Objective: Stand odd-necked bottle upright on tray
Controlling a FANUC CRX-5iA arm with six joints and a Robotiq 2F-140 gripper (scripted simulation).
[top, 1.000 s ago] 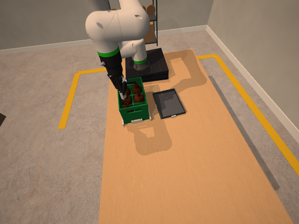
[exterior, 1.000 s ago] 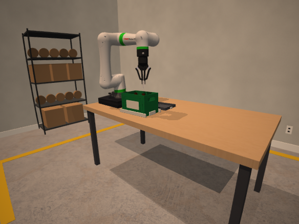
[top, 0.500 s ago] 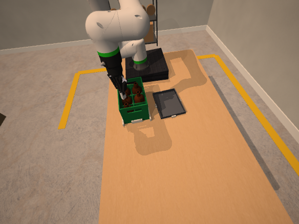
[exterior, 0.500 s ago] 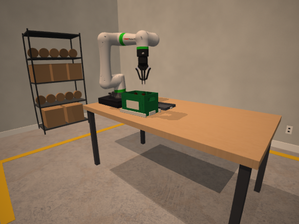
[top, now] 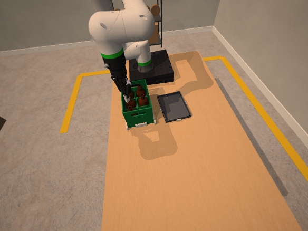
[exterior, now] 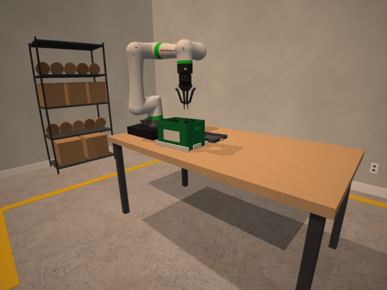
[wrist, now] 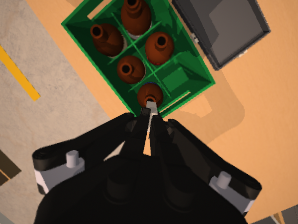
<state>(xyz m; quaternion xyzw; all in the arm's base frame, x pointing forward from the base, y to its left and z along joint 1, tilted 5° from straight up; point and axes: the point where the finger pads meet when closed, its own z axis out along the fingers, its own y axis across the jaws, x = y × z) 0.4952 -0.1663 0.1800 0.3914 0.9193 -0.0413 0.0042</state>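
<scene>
The green crate lies 9 cm behind my hand, 4 cm to the left of it and 17 cm below it. From my hand the other things lie so: dark grey tray: 6 cm behind, 31 cm to the left, 24 cm below; then glass bottle: 18 cm behind, 9 cm to the left, 17 cm below.
</scene>
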